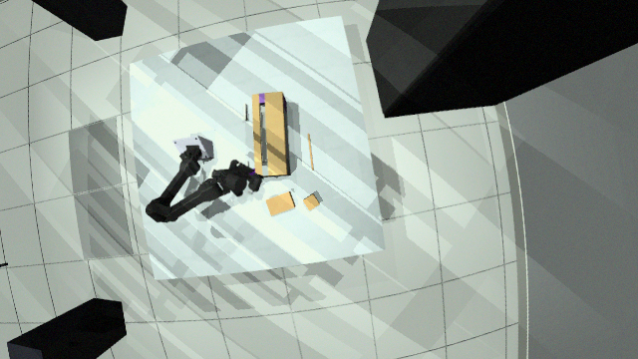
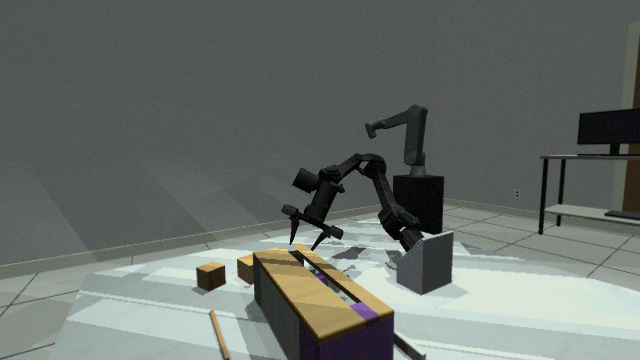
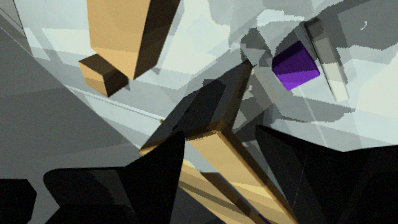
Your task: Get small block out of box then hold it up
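The purple block is 60 mm behind my gripper tip, 10 mm to the left of it and 100 mm below it. The rest, counted from my gripper tip: wooden-topped box: 10 mm ahead, 180 mm to the left, 50 mm below; then grey piece: 70 mm behind, 80 mm to the right, 110 mm below; then thin wooden stick: 230 mm ahead, 110 mm to the left, 110 mm below.
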